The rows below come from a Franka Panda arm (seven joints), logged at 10 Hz.
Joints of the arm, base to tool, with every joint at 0 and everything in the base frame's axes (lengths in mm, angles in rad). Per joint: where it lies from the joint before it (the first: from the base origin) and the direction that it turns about. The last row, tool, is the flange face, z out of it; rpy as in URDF.
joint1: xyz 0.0 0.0 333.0 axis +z
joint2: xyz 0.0 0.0 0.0 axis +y
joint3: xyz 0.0 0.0 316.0 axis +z
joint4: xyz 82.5 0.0 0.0 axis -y
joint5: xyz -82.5 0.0 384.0 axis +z
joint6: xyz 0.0 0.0 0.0 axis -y
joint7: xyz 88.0 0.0 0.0 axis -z
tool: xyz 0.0 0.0 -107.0 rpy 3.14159 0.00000 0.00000
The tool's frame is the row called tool.
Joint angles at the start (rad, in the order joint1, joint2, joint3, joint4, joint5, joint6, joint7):
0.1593 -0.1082 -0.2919 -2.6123 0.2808 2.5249 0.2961
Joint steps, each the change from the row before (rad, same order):
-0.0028 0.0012 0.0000 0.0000 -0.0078 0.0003 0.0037
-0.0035 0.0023 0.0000 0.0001 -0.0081 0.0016 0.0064
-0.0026 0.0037 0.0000 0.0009 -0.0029 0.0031 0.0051
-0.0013 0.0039 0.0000 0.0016 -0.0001 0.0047 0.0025
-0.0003 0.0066 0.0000 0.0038 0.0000 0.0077 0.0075
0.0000 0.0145 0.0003 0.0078 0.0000 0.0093 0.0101
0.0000 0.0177 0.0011 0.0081 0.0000 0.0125 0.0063
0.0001 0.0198 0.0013 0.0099 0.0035 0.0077 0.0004
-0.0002 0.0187 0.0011 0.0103 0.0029 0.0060 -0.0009
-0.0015 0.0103 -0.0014 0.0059 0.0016 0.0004 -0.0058
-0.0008 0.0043 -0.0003 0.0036 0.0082 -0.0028 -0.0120
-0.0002 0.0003 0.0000 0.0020 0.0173 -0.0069 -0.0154
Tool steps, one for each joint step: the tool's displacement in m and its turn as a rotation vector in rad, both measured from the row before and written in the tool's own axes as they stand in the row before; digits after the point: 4 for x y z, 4 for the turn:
0.0006 0.0011 0.0002 -0.0049 0.0013 0.0003
0.0009 0.0014 0.0005 -0.0054 0.0021 0.0036
0.0011 0.0010 0.0007 -0.0027 0.0022 0.0058
0.0012 0.0003 0.0005 -0.0006 0.0035 0.0041
0.0019 -0.0004 0.0006 -0.0005 0.0062 0.0083
0.0031 -0.0008 0.0023 -0.0037 0.0058 0.0108
0.0032 -0.0010 0.0033 -0.0049 0.0069 0.0066
0.0031 -0.0011 0.0041 -0.0053 0.0019 0.0032
0.0032 -0.0011 0.0037 -0.0051 0.0015 0.0017
0.0023 0.0007 0.0020 -0.0035 -0.0013 -0.0011
0.0010 0.0002 0.0007 0.0020 -0.0037 -0.0039
0.0000 0.0001 0.0000 0.0076 -0.0079 -0.0009

